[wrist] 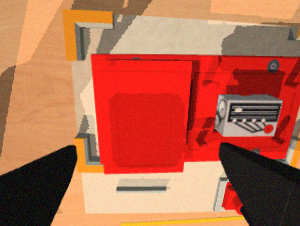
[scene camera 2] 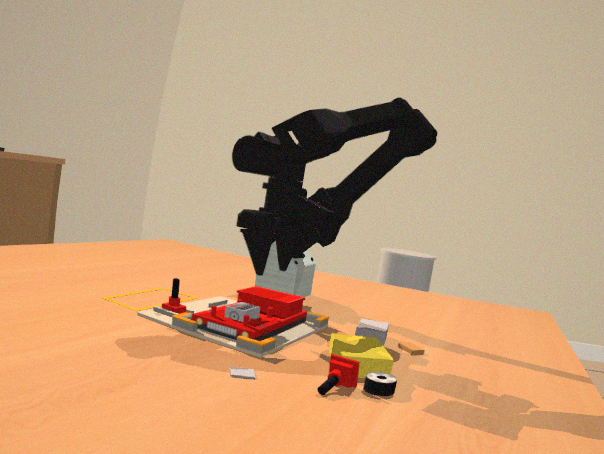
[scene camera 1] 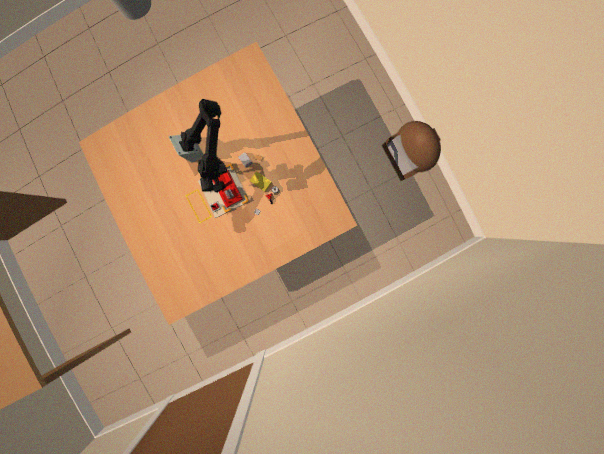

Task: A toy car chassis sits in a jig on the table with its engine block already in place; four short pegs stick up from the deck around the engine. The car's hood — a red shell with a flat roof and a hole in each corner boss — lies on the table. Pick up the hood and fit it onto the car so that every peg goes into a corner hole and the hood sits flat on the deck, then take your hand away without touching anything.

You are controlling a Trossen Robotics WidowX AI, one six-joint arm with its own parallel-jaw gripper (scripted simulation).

Scene:
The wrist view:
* my gripper
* hood
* grey engine block
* pale jig
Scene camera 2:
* my gripper
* hood
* yellow block
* pale jig

